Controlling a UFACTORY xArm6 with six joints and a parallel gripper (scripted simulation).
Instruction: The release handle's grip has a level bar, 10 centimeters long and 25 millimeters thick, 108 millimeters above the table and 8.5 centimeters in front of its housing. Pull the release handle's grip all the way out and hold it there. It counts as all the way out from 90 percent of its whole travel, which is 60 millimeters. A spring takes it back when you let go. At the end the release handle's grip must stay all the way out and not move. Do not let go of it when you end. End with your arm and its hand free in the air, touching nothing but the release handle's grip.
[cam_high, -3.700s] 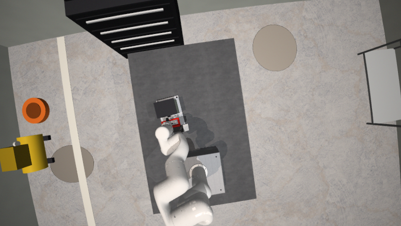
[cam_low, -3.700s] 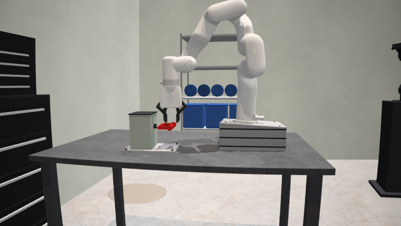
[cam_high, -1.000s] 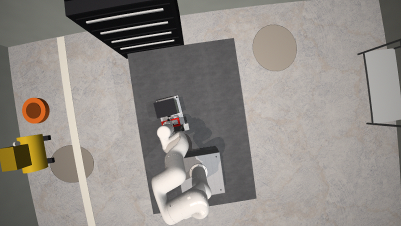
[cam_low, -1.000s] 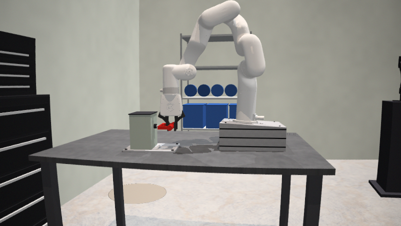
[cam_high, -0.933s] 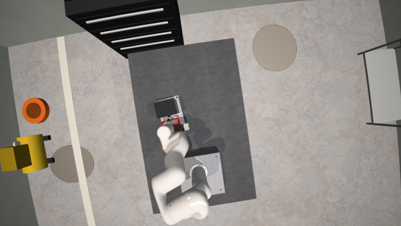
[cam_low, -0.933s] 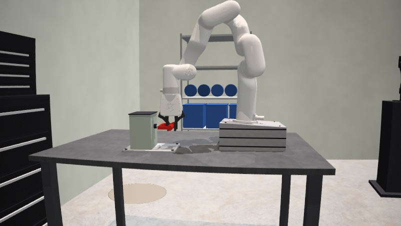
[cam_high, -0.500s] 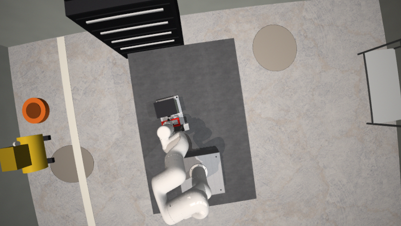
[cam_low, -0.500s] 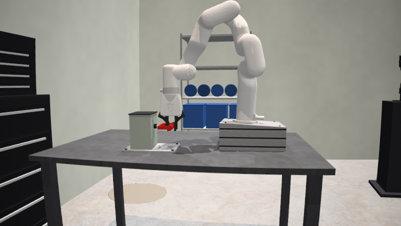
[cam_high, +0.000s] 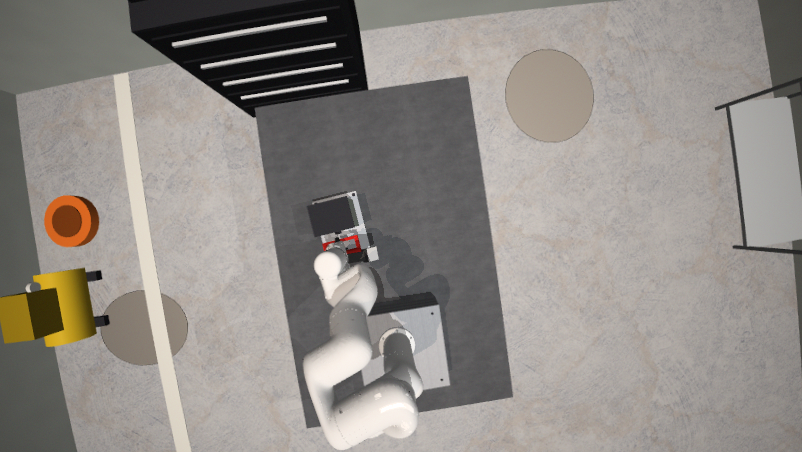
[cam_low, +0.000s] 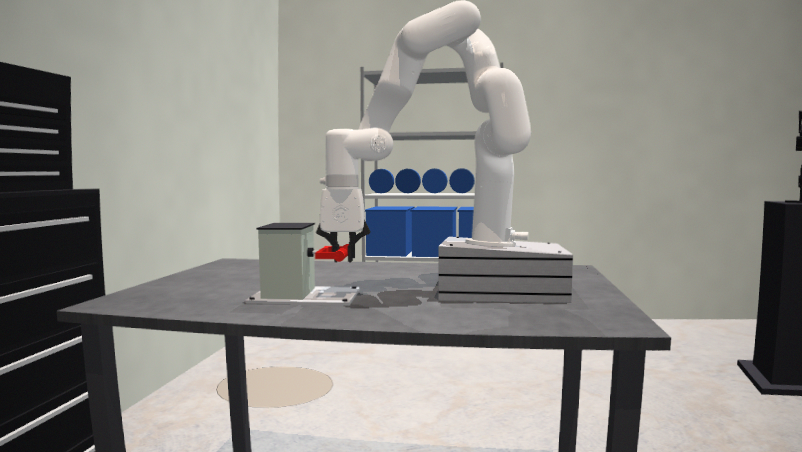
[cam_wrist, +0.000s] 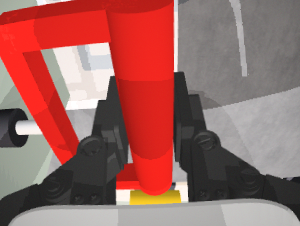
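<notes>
Right now the red release handle grip is 50 mm ahead of my hand and 10 mm to the left of it.
</notes>
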